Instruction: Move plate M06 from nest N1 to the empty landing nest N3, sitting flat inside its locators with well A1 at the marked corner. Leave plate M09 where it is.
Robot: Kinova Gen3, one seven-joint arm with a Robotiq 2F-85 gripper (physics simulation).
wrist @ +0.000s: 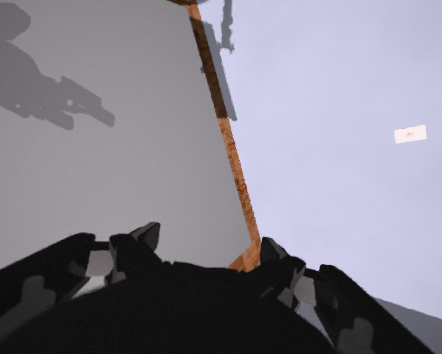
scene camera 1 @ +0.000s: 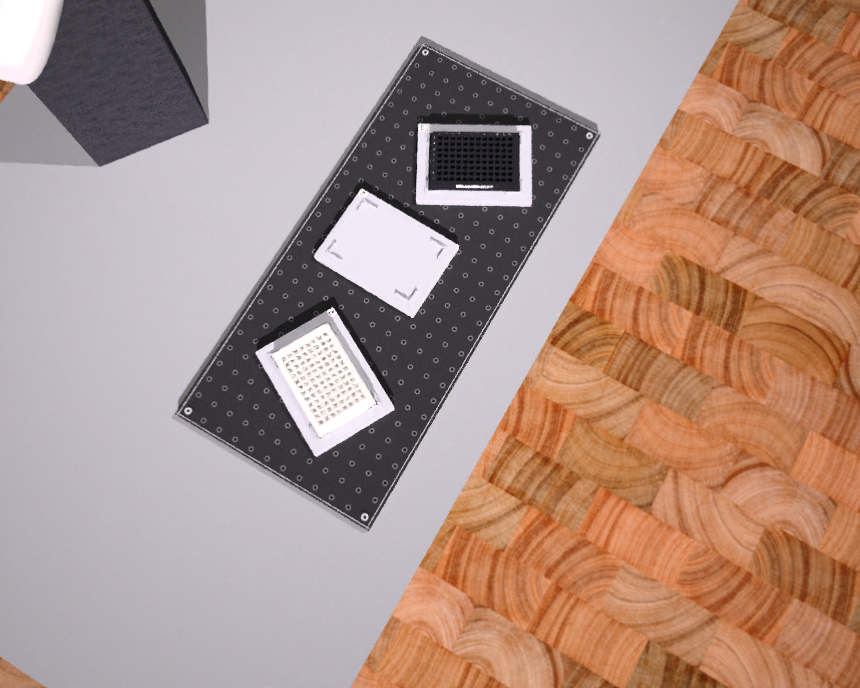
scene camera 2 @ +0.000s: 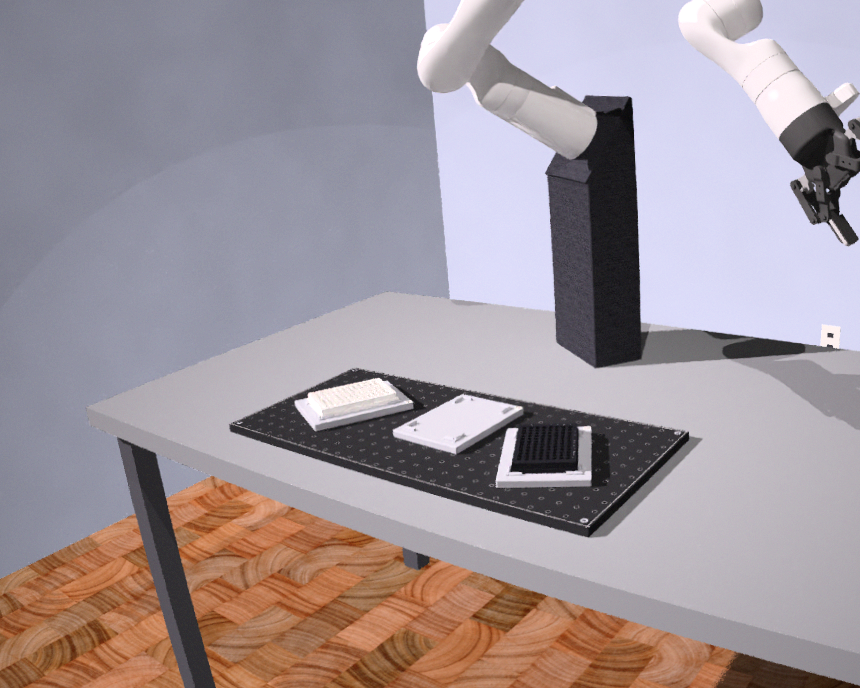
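Note:
A cream well plate (scene camera 1: 324, 378) (scene camera 2: 351, 397) rests on a white nest (scene camera 1: 286, 408) (scene camera 2: 315, 424) at one end of the black board. A black well plate (scene camera 1: 474, 159) (scene camera 2: 545, 446) rests on a white nest (scene camera 1: 525, 172) (scene camera 2: 507, 473) at the other end. The middle nest (scene camera 1: 387, 251) (scene camera 2: 457, 423) is bare, with raised corner locators and a small dark mark by one corner. I cannot read plate or nest names. My gripper (scene camera 2: 833, 197) (wrist: 210, 241) is open and empty, high up and far right of the board in scene camera 2.
The black perforated board (scene camera 1: 459, 315) (scene camera 2: 430, 477) lies on the grey table (scene camera 1: 143, 286) (scene camera 2: 717, 516). The dark arm pedestal (scene camera 1: 143, 93) (scene camera 2: 595, 265) stands behind it. The wooden floor (scene camera 1: 645, 430) lies past the table's edge. A pale wall (wrist: 340, 175) shows in the wrist view.

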